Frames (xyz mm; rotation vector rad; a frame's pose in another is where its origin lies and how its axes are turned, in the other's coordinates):
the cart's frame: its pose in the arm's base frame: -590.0 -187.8 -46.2 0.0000 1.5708 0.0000
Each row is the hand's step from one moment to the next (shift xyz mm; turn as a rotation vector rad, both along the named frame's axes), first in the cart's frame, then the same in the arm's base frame.
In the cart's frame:
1: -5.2 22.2 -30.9 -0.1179 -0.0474 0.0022
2: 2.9 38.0 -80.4 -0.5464 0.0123 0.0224
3: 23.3 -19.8 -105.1 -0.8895 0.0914 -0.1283
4: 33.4 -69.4 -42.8 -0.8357 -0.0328 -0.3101
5: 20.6 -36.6 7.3 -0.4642 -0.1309 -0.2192
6: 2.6 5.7 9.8 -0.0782 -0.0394 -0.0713
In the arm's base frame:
1: -30.9 22.2 5.2 0.0022 -0.0474 0.1179
2: -80.4 38.0 -2.9 0.0224 0.0123 0.5464
3: -105.1 -19.8 -23.3 -0.1283 0.0914 0.8895
4: -42.8 -69.4 -33.4 -0.3101 -0.0328 0.8357
5: 7.3 -36.6 -20.6 -0.2192 -0.1309 0.4642
6: 9.8 5.7 -2.6 -0.0713 -0.0394 0.0782

